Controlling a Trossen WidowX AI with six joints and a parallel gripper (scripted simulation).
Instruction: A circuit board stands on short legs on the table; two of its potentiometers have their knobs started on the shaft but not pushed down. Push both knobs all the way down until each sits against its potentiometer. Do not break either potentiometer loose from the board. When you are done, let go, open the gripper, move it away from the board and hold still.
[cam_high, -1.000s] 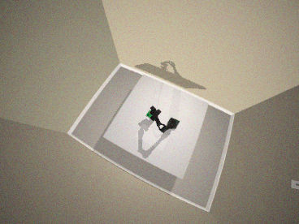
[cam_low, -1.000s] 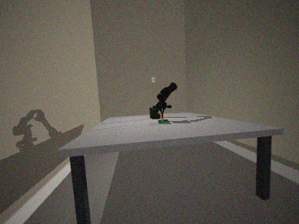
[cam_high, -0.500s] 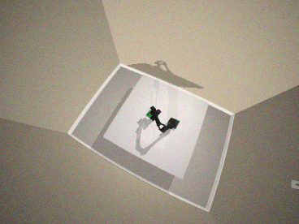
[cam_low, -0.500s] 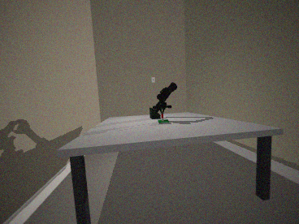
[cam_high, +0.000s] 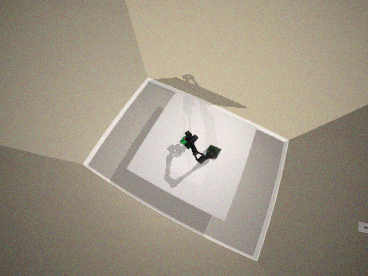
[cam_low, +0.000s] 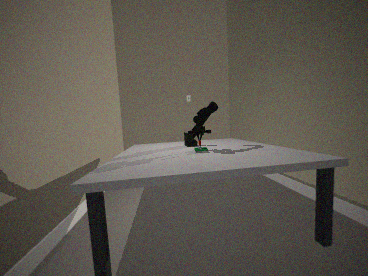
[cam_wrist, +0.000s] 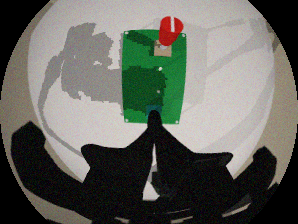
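My gripper tip is now 90 mm short of the red knob, 40 mm to the left of it and 10 mm below it. The rest, counted from my gripper tip: potentiometer: 90 mm ahead, 40 mm to the right, 10 mm below.
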